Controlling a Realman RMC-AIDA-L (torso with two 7-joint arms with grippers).
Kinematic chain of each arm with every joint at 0, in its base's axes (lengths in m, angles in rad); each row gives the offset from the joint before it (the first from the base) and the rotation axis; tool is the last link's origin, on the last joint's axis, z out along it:
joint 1: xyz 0 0 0.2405 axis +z
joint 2: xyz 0 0 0 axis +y
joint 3: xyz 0 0 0.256 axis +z
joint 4: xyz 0 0 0 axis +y
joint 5: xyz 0 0 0.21 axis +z
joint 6: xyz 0 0 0 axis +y
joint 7: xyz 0 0 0.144 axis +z
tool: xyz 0 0 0
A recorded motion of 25 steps. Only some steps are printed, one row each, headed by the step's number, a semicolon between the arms.
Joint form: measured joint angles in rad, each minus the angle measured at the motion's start. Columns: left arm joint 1, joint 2, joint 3, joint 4, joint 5, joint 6, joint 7; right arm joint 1, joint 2, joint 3, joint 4, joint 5, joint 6, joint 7.
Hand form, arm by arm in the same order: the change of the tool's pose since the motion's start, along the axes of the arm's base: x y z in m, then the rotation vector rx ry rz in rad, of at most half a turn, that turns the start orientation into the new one. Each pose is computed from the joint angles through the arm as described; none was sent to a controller.
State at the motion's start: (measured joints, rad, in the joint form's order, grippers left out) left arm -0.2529 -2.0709 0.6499 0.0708 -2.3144 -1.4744 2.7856; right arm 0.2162 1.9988 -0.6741 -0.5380 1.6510 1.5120 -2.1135
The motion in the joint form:
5: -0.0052 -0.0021 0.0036 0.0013 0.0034 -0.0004 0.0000; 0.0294 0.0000 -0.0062 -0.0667 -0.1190 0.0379 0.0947
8: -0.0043 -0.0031 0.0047 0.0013 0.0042 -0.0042 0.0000; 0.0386 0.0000 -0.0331 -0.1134 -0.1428 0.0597 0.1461
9: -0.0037 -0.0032 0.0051 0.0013 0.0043 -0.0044 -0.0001; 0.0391 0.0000 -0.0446 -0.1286 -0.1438 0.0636 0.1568
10: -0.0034 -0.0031 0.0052 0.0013 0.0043 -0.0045 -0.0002; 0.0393 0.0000 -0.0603 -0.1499 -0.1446 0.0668 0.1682
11: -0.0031 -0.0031 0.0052 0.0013 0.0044 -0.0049 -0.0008; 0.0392 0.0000 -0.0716 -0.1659 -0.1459 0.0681 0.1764
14: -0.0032 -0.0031 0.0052 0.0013 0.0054 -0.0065 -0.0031; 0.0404 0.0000 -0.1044 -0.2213 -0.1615 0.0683 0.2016
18: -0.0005 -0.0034 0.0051 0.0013 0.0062 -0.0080 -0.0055; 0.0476 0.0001 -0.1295 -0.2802 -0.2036 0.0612 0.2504
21: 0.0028 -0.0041 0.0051 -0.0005 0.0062 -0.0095 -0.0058; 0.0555 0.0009 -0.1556 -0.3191 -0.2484 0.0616 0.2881
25: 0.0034 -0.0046 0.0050 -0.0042 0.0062 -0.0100 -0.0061; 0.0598 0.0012 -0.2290 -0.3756 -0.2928 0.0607 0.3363
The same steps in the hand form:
5: 0.0023 0.0020 -0.0015 -0.0057 0.0006 -0.0094; -0.0126 0.0061 -0.0038 -0.1270 -0.0265 0.0451
8: 0.0029 0.0015 -0.0020 -0.0059 0.0000 -0.0128; -0.0219 0.0097 -0.0033 -0.1793 -0.0350 0.0761
9: 0.0029 0.0013 -0.0021 -0.0063 -0.0001 -0.0126; -0.0245 0.0106 -0.0028 -0.1897 -0.0402 0.0862
10: 0.0028 0.0012 -0.0020 -0.0063 -0.0001 -0.0125; -0.0279 0.0120 -0.0021 -0.2010 -0.0506 0.0999
11: 0.0028 0.0011 -0.0020 -0.0063 -0.0007 -0.0126; -0.0302 0.0129 -0.0016 -0.2090 -0.0593 0.1090
14: 0.0031 0.0010 -0.0020 -0.0069 -0.0027 -0.0147; -0.0373 0.0165 -0.0001 -0.2359 -0.0988 0.1363
18: 0.0027 0.0000 -0.0022 -0.0073 -0.0052 -0.0138; -0.0432 0.0214 0.0007 -0.2781 -0.1438 0.1417
21: 0.0021 -0.0015 -0.0027 -0.0077 -0.0075 -0.0109; -0.0478 0.0236 -0.0023 -0.3289 -0.1826 0.1474
25: 0.0019 -0.0023 -0.0036 -0.0093 -0.0109 -0.0088; -0.0568 0.0247 -0.0109 -0.4109 -0.2415 0.1706

